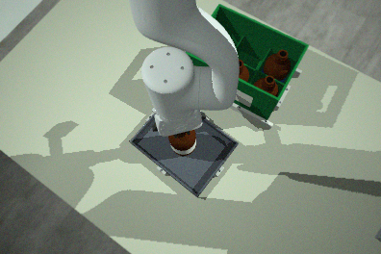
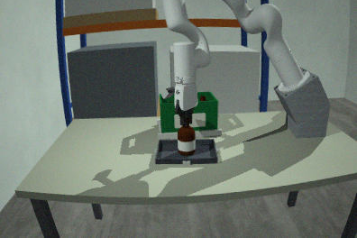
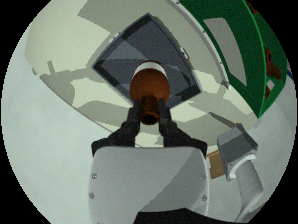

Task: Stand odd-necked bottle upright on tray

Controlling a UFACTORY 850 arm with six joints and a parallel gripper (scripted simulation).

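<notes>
My gripper is now 140 mm above the dark grey tray. Round my hand: green crate (260 mm to the right, 80 mm behind, 70 mm below).
</notes>
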